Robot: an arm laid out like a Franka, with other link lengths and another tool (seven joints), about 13 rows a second.
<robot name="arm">
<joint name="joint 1" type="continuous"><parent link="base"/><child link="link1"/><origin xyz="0 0 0.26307" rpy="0 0 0"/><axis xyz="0 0 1"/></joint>
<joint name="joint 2" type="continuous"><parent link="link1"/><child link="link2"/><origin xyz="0 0 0" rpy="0 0 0"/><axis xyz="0 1 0"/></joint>
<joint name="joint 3" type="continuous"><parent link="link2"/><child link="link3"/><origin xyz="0 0 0.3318" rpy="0 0 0"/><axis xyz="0 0 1"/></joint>
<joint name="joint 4" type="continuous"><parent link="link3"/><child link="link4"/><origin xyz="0.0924 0 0" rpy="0 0 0"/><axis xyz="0 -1 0"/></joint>
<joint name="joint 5" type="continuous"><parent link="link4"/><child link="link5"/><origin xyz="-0.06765 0 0.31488" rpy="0 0 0"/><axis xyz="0 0 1"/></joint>
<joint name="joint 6" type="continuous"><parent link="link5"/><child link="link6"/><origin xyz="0 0 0" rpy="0 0 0"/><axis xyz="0 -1 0"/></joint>
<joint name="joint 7" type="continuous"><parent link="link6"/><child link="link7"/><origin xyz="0.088 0 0" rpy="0 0 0"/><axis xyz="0 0 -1"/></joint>
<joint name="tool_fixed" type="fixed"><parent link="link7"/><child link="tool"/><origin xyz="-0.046 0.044 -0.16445" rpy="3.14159 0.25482 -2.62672"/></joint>
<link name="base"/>
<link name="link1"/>
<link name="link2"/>
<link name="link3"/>
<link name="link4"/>
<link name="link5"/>
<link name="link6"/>
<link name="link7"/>
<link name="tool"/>
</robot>
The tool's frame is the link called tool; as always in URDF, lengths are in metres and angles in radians. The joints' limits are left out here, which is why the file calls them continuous.
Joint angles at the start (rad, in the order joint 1, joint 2, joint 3, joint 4, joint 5, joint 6, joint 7):
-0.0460, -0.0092, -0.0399, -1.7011, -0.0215, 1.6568, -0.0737
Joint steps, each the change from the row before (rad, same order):
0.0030, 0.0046, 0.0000, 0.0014, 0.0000, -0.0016, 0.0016
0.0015, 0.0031, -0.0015, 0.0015, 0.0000, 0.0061, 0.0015
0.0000, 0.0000, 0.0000, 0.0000, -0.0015, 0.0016, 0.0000
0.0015, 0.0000, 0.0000, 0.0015, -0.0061, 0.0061, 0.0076
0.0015, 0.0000, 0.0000, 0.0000, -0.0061, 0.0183, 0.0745
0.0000, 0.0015, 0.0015, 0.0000, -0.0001, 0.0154, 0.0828
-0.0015, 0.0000, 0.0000, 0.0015, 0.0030, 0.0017, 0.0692
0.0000, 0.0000, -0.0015, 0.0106, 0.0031, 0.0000, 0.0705
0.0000, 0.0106, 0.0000, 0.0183, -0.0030, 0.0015, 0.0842
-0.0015, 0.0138, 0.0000, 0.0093, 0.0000, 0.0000, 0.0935
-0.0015, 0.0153, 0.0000, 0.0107, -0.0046, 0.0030, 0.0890
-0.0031, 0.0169, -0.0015, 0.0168, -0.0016, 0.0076, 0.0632
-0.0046, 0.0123, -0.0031, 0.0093, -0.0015, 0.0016, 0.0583
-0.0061, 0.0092, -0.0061, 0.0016, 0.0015, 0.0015, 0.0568
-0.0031, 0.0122, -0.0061, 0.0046, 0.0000, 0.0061, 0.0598
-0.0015, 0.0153, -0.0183, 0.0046, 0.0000, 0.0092, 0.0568
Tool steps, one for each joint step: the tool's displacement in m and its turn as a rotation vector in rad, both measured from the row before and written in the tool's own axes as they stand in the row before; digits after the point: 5 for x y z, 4 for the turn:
-0.00107, 0.00077, 0.00188, -0.0027, 0.0041, -0.0008
-0.00145, -0.00096, 0.00098, 0.0029, -0.0037, 0.0008
-0.00008, -0.00034, 0.00002, 0.0020, -0.0005, -0.0007
-0.00132, -0.00074, -0.00023, 0.0104, -0.0030, 0.0030
-0.00679, -0.00064, 0.00119, 0.0324, -0.0126, 0.0663
-0.00763, 0.00060, 0.00192, 0.0266, -0.0124, 0.0770
-0.00472, 0.00066, 0.00044, 0.0164, -0.0040, 0.0692
-0.00654, 0.00027, -0.00255, 0.0187, -0.0110, 0.0703
-0.00980, -0.00043, 0.00073, 0.0265, -0.0081, 0.0799
-0.00841, 0.00016, 0.00556, 0.0238, 0.0046, 0.0918
-0.00896, -0.00033, 0.00606, 0.0275, 0.0019, 0.0855
-0.01002, -0.00143, 0.00433, 0.0193, -0.0074, 0.0647
-0.00696, -0.00278, 0.00478, 0.0190, 0.0015, 0.0628
-0.00550, -0.00453, 0.00588, 0.0179, 0.0066, 0.0665
-0.00723, -0.00271, 0.00640, 0.0189, 0.0016, 0.0660
-0.00937, -0.00737, 0.00876, 0.0226, 0.0014, 0.0726

